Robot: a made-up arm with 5 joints.
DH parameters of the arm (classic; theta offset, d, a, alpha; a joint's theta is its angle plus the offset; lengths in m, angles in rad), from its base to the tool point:
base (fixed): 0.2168 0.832 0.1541 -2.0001
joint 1: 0 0.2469 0.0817 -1.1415
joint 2: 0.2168 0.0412 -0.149 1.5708
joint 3: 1.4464 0 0.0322 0
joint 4: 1.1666 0 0.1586 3.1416
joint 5: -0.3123 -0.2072 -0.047 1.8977
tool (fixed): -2.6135 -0.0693 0 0
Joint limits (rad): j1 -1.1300..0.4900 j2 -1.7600..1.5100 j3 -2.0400..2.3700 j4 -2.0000..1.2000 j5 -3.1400..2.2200
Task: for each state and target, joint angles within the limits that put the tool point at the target. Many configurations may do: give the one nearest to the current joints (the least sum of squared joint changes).
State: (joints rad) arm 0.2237 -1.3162 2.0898 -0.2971 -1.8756
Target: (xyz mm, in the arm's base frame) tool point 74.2 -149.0 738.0
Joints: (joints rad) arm -0.3911 -1.6299 1.6427 -0.6200 -1.7183
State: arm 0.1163 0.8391 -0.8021 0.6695 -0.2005
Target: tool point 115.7 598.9 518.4
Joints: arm 0.2139 0.8303 -0.4852 0.7271 -0.6882
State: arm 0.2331 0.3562 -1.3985 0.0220 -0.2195
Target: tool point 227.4 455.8 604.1
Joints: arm -0.0686 0.1483 -1.4693 -0.0172 -0.1125
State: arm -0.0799 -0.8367 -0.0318 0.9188 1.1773
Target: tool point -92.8 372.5 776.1
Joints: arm 0.4900 -0.4595 0.3042 1.0354 0.7933
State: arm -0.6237 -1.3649 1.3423 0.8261 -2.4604
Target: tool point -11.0 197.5 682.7
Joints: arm -1.1300 -1.5429 1.5124 1.1497 -2.9451
